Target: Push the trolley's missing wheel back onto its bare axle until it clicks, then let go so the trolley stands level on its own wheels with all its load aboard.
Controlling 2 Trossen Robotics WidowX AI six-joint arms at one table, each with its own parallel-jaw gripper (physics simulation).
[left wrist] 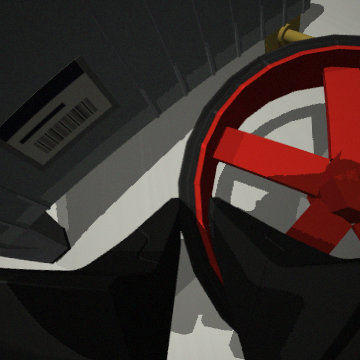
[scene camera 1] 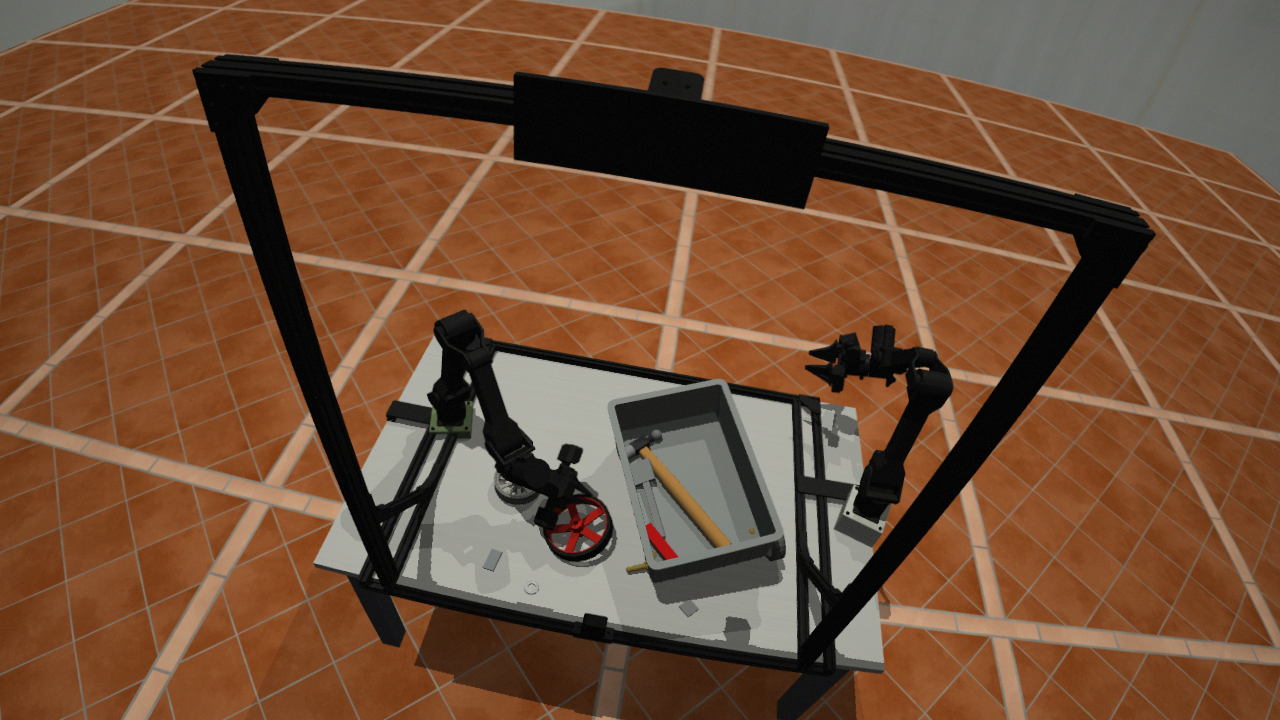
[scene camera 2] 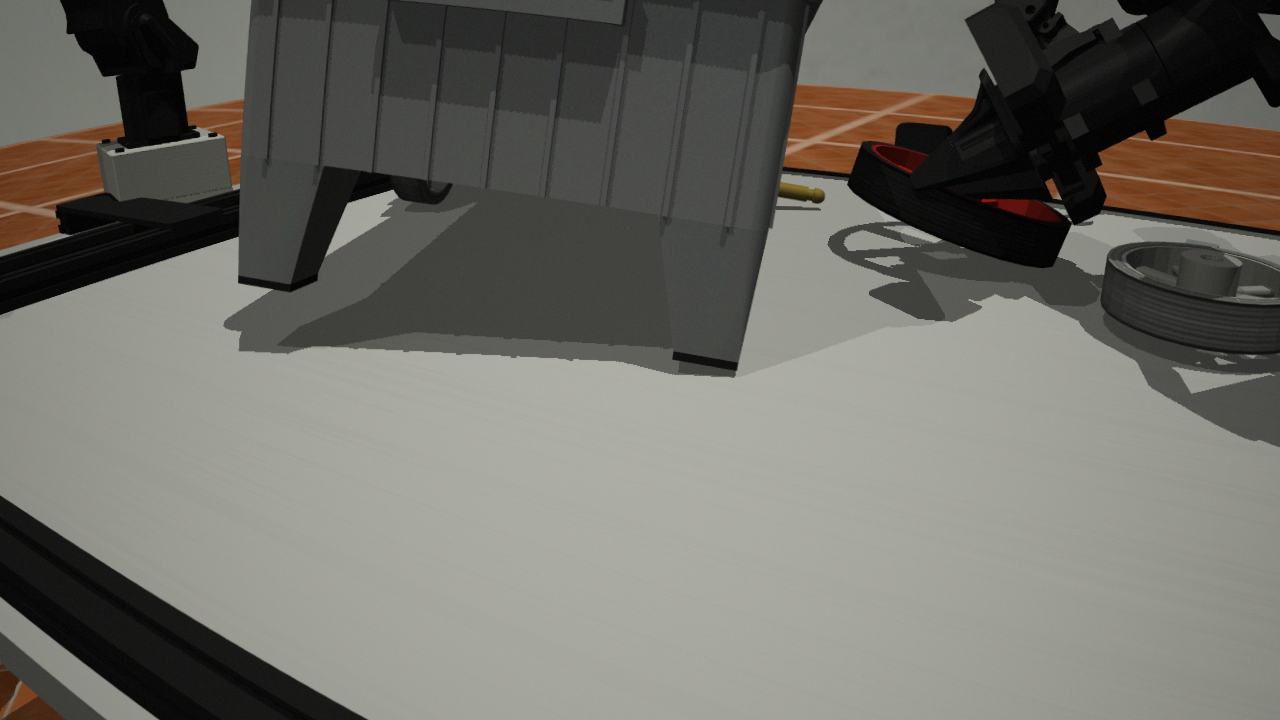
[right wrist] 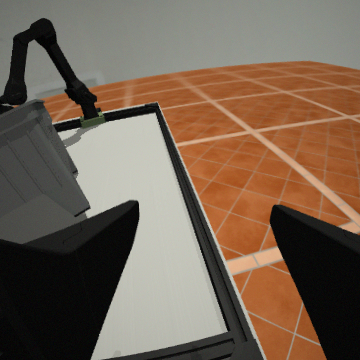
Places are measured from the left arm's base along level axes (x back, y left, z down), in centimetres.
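Pixels of known places: left gripper, between the fingertips: [left wrist: 193, 206] [scene camera 1: 590, 498] [scene camera 2: 916, 188]; right gripper, between the fingertips: [scene camera 1: 806, 359] [right wrist: 205, 210]; left arm's base, origin of its link: [scene camera 1: 451, 415] [right wrist: 90, 116]; right arm's base, origin of its link: [scene camera 1: 868, 508] [scene camera 2: 158, 139].
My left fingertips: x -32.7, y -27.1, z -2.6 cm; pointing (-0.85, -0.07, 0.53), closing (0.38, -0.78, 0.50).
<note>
For each thing: its middle in the pictures, then the offset to it from my left fingertips. "spot": a spot on its surface instead.
- red wheel with a black tyre, middle of its body: [left wrist: 350, 188] [scene camera 2: 958, 200] [scene camera 1: 578, 527] dx +3.1, dy -6.0, dz +1.9 cm
- brass axle, a spot on its surface: [scene camera 2: 801, 192] [left wrist: 305, 44] [scene camera 1: 634, 565] spot: dx -8.4, dy -14.9, dz +3.9 cm
- grey trolley, a spot on its surface: [scene camera 2: 537, 107] spot: dx -17.0, dy +18.4, dz -6.7 cm
- hammer, middle of its body: [scene camera 1: 682, 490] dx -20.4, dy -0.4, dz -2.4 cm
- red-handled tool, middle of its body: [scene camera 1: 662, 549] dx -14.3, dy -13.3, dz +0.2 cm
- grey wheel, middle of its body: [scene camera 2: 1204, 297] [scene camera 1: 518, 482] dx +15.9, dy +7.3, dz +3.2 cm
- small ring, middle of its body: [scene camera 2: 1074, 219] [scene camera 1: 531, 587] dx +13.4, dy -18.1, dz +5.2 cm
- grey block, middle of its body: [scene camera 2: 1199, 250] [scene camera 1: 492, 559] dx +21.6, dy -11.3, dz +5.2 cm
- small grey piece, middle of its body: [scene camera 1: 688, 607] dx -18.9, dy -24.9, dz +5.2 cm
A red wheel with a black tyre [scene camera 1: 577, 528] [scene camera 2: 1002, 243] [left wrist: 272, 162] is held tilted just above the table, left of the trolley. My left gripper [scene camera 1: 556, 512] [scene camera 2: 1029, 188] [left wrist: 193, 206] is shut on its rim, one finger inside and one outside. The brass axle [scene camera 1: 637, 568] [scene camera 2: 801, 192] [left wrist: 298, 35] sticks out bare from the trolley's lower corner, apart from the wheel. The grey trolley [scene camera 1: 716, 573] [scene camera 2: 537, 107] [left wrist: 165, 30] [right wrist: 25, 165] holds a hammer [scene camera 1: 684, 497] and a red-handled tool [scene camera 1: 662, 543]. My right gripper [scene camera 1: 808, 360] [right wrist: 205, 210] is open and empty, raised away from the trolley.
A grey wheel [scene camera 1: 514, 486] [scene camera 2: 1190, 313] lies flat beneath the left arm. A small ring [scene camera 1: 531, 588], a grey block [scene camera 1: 492, 559] and a small grey piece [scene camera 1: 688, 608] lie near the table's front edge. A black gantry frame [scene camera 1: 308, 358] rises around the table.
</note>
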